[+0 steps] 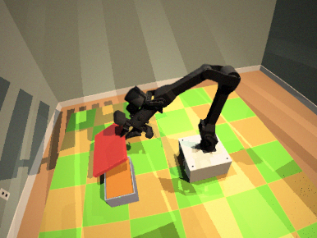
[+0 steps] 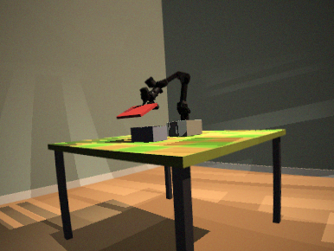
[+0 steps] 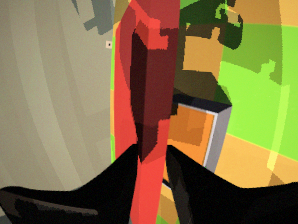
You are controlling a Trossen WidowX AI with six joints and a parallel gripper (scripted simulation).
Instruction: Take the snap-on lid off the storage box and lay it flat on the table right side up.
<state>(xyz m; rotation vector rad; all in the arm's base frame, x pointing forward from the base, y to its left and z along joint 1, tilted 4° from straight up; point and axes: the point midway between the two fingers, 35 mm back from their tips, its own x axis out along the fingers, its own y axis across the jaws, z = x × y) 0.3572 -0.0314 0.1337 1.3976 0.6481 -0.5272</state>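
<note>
My gripper tip is 70 mm short of the red lid, 10 mm to the right of it and 30 mm above it. Round my gripper tip: grey storage box: 60 mm ahead, 100 mm to the left, 180 mm below.
</note>
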